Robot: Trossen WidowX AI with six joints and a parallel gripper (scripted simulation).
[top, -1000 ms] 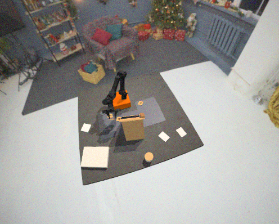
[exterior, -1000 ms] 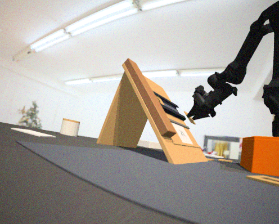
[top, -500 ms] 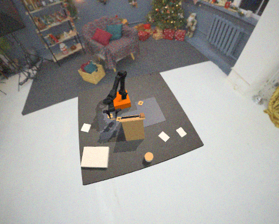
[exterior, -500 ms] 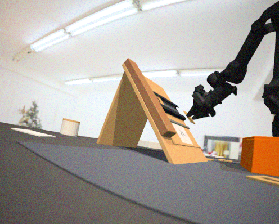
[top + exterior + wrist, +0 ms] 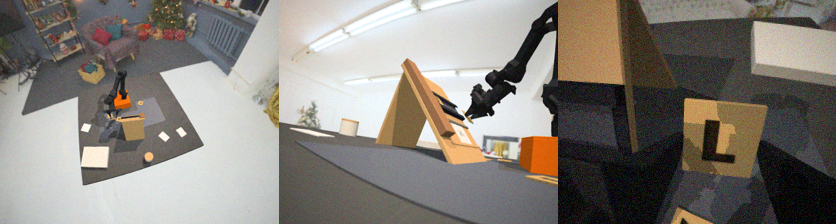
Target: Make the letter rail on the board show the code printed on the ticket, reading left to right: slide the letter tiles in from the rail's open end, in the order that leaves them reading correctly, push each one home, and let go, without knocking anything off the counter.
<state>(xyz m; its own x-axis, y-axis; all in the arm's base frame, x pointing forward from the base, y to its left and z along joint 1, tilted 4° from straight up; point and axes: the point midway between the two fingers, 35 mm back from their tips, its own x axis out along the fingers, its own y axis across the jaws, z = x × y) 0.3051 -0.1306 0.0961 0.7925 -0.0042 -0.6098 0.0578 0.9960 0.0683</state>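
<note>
The white ticket is 50 mm behind my gripper tip, 180 mm to the left of it and 80 mm below it. From my gripper tip the other things lie so: small cylinder: 420 mm ahead, 290 mm to the left, 130 mm below.
</note>
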